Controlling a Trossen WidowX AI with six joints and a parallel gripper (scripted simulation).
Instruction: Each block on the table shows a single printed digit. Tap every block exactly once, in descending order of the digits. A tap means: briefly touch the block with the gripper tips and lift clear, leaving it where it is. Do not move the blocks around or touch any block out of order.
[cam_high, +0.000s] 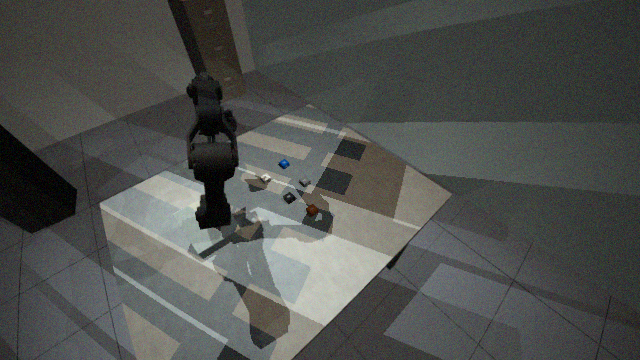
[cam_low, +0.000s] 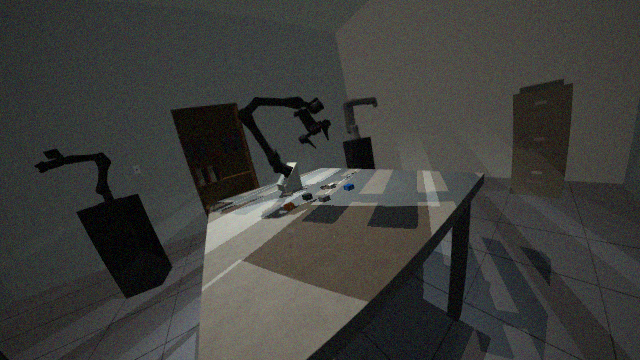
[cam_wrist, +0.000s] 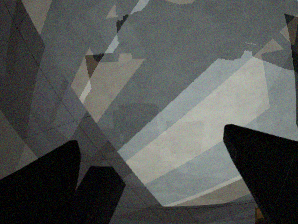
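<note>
Now: gripper tip 240 mm short of the blue block, 40 mm to the left of it and 200 mm above it. Round my gripper tip: black block: 170 mm ahead, 220 mm to the right, 200 mm below; white block: 140 mm ahead, 70 mm to the right, 200 mm below; grey block: 260 mm ahead, 180 mm to the right, 200 mm below.
</note>
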